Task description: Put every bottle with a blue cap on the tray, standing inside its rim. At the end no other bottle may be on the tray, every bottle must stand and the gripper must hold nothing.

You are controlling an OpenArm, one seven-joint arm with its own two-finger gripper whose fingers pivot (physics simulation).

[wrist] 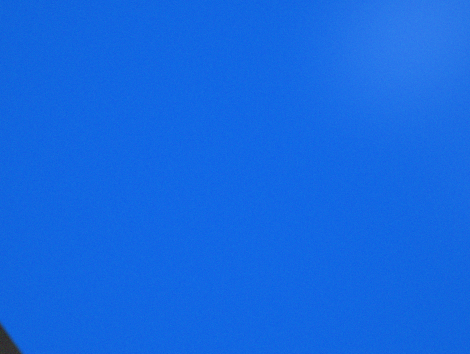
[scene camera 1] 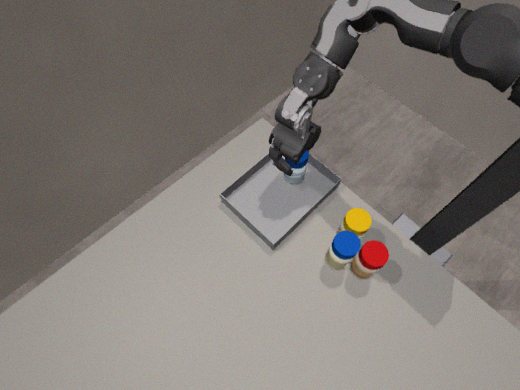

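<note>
A blue-capped bottle [scene camera 1: 294, 176] with a pale clear body is upright within the outline of the grey tray [scene camera 1: 245, 197], near its far corner; its blue cap [wrist: 235, 175] fills nearly all of the wrist view. My gripper [scene camera 1: 295, 166] is shut on this bottle near its cap. Whether its base touches the tray floor cannot be told. A second blue-capped bottle [scene camera 1: 345, 246], with a cream body, stands on the table to the right of the tray. A yellow-capped bottle [scene camera 1: 357, 221] stands behind it and a red-capped bottle [scene camera 1: 373, 256] stands close at its right, both off the tray.
The pale table [scene camera 1: 200, 300] extends to the front and left of the tray. Its right edge runs close past the tray and the three grouped bottles. A dark post [scene camera 1: 465, 200] rises beyond that edge. The arm [scene camera 1: 317, 75] reaches in from the upper right.
</note>
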